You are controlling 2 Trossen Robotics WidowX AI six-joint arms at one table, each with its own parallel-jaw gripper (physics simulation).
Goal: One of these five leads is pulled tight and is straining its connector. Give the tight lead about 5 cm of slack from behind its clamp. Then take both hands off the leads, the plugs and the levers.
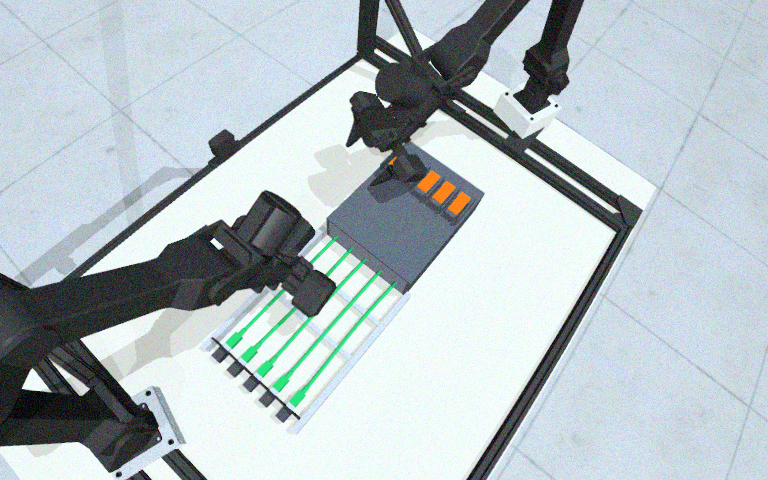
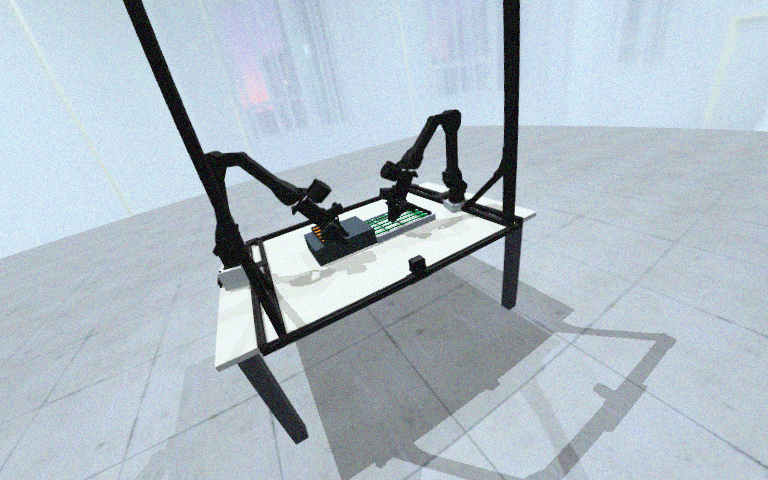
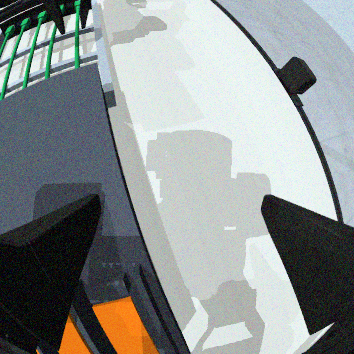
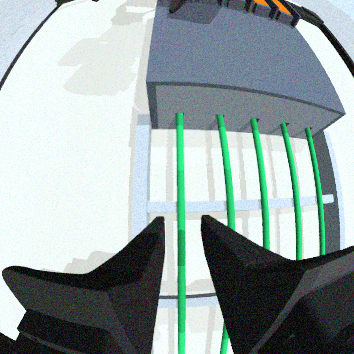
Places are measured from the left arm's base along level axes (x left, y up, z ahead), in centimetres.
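Pixels of known places: left gripper, between the fingertips: (image 1: 359, 165) (image 2: 348, 239) (image 3: 184, 203) (image 4: 129, 3); right gripper, between the fingertips: (image 1: 302, 262) (image 2: 390, 221) (image 3: 72, 30) (image 4: 182, 222); left arm's base, origin of its link: (image 1: 531, 100) (image 2: 234, 263); right arm's base, origin of its link: (image 1: 134, 432) (image 2: 457, 200).
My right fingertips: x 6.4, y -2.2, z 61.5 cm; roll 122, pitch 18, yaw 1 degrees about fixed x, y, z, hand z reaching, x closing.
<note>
Ahead of a thing's pixels: the offset from my right fingertips to its top centre. "pt": to the spot under its first point.
Five green leads @(pt dx +11.7, dy -2.9, dz +1.6 cm) (image 1: 334, 333) (image 4: 261, 182) run from a grey clamp block @(dx +0.8, dy +3.4, dz -22.0 cm) (image 1: 396, 233) (image 4: 239, 56) (image 3: 46, 133) (image 2: 355, 232) to green plugs @(dx +11.5, dy -2.4, dz +13.7 cm) (image 1: 265, 368) at a row of dark sockets @(pt dx +12.5, dy -2.2, dz +16.5 cm) (image 1: 251, 383). Orange levers (image 1: 444, 191) (image 3: 123, 326) sit on the block's far end. My right gripper (image 1: 311, 297) (image 4: 182, 222) (image 2: 394, 210) hovers over the leads, and its fingers stand a little apart around the outermost left lead @(pt dx -1.0, dy -2.7, dz -4.0 cm) (image 4: 180, 165) without pinching it. My left gripper (image 1: 392, 171) (image 3: 184, 203) (image 2: 332, 228) is wide open at the block's lever end, with one finger above the leftmost lever and nothing between the fingers.
The leads lie over a pale slatted tray (image 1: 354, 354) (image 4: 140, 168). A black frame (image 1: 563, 343) rims the white table. White arm bases (image 1: 525, 114) stand at the corners.
</note>
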